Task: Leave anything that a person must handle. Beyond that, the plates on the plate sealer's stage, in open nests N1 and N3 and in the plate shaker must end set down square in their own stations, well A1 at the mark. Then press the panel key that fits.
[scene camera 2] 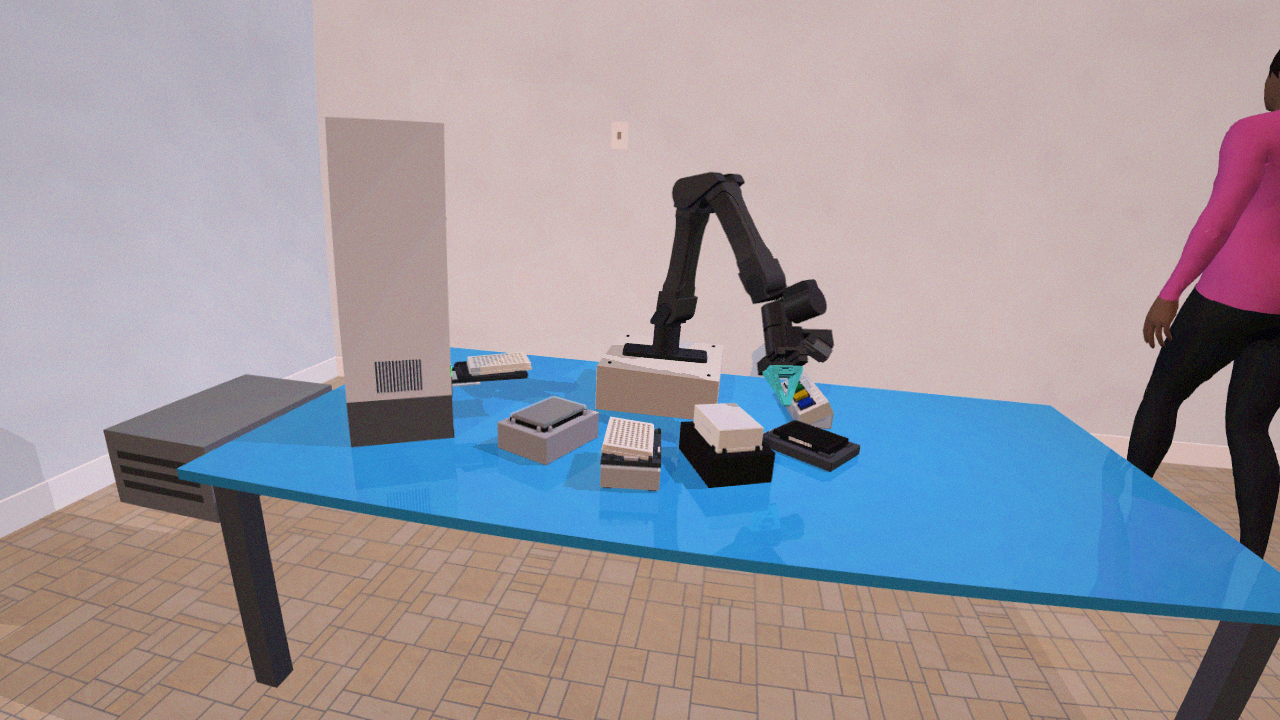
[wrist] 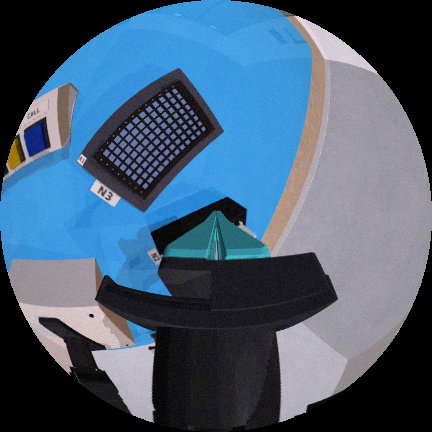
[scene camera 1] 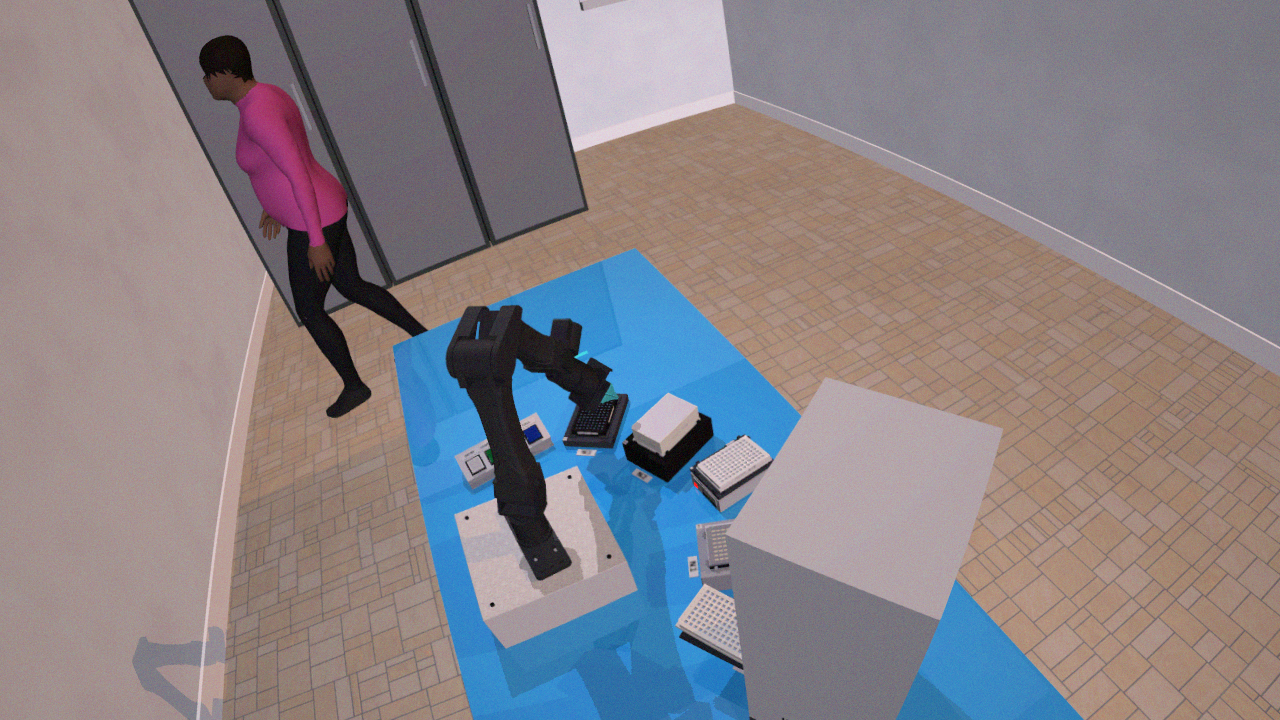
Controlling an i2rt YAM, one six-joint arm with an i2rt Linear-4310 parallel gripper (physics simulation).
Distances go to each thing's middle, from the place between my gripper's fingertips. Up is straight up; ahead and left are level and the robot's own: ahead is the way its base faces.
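Station N3 (scene camera 2: pixel 821 460) is 7 cm to the left of my hand, 4 cm behind it and 9 cm below it. I also see the button panel (scene camera 1: pixel 476 463), which, measured from my hand, is 10 cm to the left, 27 cm behind and 7 cm below.
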